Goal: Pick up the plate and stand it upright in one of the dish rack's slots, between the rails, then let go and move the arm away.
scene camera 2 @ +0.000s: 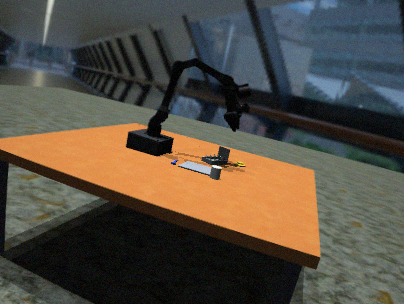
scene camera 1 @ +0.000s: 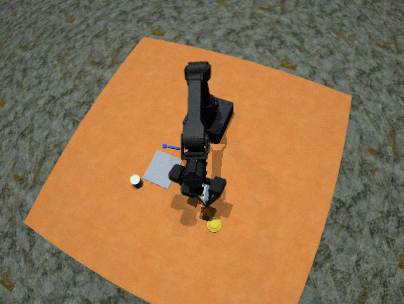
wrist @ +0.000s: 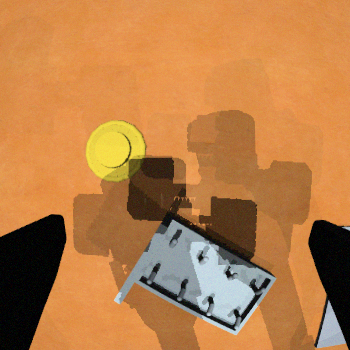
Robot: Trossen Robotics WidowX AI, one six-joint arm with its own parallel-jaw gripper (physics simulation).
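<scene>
The yellow plate (scene camera 1: 214, 225) (scene camera 2: 240, 164) (wrist: 116, 150) lies flat on the orange table (scene camera 1: 280, 150) (scene camera 2: 260, 200), apart from the dish rack, with a raised round centre facing up. The grey dish rack (scene camera 1: 205, 194) (scene camera 2: 224, 153) (wrist: 220, 282) stands on the table with short pegs in two rows and a tall panel at one end; its pegs hold no plate. My gripper (scene camera 1: 197, 182) (scene camera 2: 234, 128) (wrist: 192, 232) is open and empty, high above the table and pointing down. In the wrist view its fingers stand wide at the left and right edges. In scene camera 1 the arm hides part of the rack.
A flat light grey board (scene camera 1: 162, 170) (scene camera 2: 194, 167) (wrist: 331, 327) lies beside the rack. A small cylinder with a white top (scene camera 1: 135, 180) (scene camera 2: 216, 172) stands near the board's far side from the arm. A small blue object (scene camera 1: 171, 147) (scene camera 2: 174, 162) lies near the board's other edge.
</scene>
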